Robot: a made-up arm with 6 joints.
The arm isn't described. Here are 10 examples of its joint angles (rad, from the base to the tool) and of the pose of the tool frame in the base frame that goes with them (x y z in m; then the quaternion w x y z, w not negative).
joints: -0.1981 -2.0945 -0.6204 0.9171 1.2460 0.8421
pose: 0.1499 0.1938 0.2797 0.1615 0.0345 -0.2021 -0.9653
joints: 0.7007 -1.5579 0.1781 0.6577 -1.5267 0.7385
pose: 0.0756 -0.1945 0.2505 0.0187 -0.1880 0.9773 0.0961
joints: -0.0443 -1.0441 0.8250 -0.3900 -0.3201 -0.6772
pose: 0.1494 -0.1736 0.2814 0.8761 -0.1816 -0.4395 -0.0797
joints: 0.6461 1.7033 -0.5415 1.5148 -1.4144 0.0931
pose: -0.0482 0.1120 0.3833 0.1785 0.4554 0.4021 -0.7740
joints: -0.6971 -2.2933 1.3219 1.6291 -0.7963 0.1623
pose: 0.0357 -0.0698 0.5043 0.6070 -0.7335 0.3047 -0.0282
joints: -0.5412 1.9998 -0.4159 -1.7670 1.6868 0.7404
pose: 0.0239 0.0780 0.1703 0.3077 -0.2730 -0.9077 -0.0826
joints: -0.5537 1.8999 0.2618 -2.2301 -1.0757 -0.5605
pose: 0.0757 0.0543 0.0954 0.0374 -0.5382 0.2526 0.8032
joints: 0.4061 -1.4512 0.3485 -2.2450 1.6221 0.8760
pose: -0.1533 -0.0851 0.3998 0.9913 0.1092 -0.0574 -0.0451
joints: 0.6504 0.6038 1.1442 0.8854 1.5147 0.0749
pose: -0.1098 -0.2168 0.0481 0.7637 0.2502 -0.5198 0.2898
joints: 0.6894 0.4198 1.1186 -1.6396 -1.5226 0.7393
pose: -0.1391 -0.2164 0.3370 0.7237 -0.6743 0.0859 -0.1195
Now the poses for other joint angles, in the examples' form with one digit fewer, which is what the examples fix.
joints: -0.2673 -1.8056 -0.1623 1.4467 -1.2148 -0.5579
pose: 0.069 0.219 0.313 0.450 0.484 -0.538 0.523
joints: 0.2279 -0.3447 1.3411 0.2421 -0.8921 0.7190
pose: -0.012 -0.236 0.094 0.323 -0.065 -0.799 -0.503
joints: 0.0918 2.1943 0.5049 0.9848 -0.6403 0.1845
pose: -0.218 0.006 0.247 0.723 0.091 0.296 -0.618
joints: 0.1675 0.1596 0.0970 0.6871 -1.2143 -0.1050
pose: 0.032 -0.024 0.079 0.846 0.326 -0.256 -0.335
